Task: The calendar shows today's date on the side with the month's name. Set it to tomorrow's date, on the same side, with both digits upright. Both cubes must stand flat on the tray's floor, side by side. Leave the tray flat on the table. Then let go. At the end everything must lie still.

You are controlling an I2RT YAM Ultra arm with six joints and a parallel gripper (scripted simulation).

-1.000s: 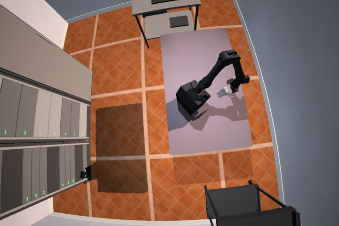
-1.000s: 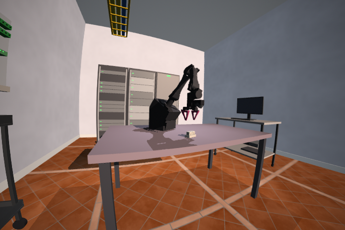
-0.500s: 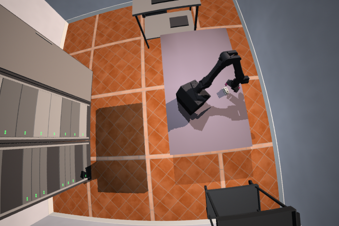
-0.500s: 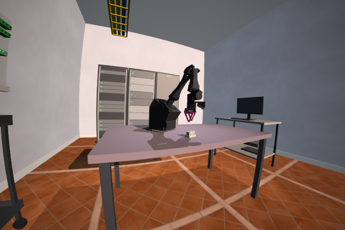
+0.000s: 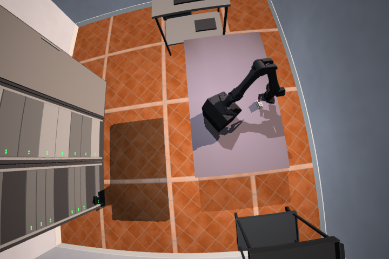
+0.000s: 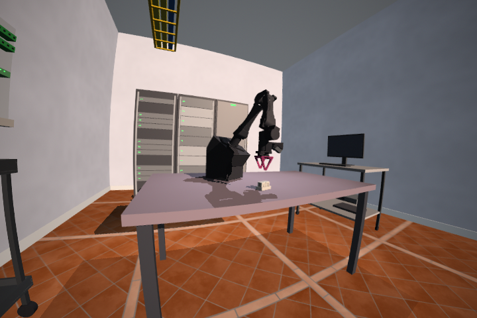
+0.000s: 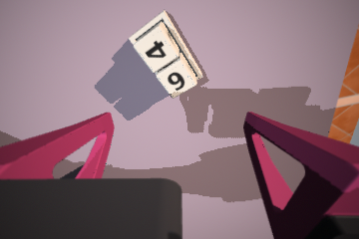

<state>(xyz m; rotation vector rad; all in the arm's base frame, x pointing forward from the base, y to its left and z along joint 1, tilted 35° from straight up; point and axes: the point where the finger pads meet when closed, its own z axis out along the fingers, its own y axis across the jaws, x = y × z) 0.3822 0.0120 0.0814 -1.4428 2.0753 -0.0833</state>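
My hand is 9 cm above the cream digit cube. The rest, counted from my hand: cream tray: 11 cm below, 2 cm to the left, 1 cm behind.
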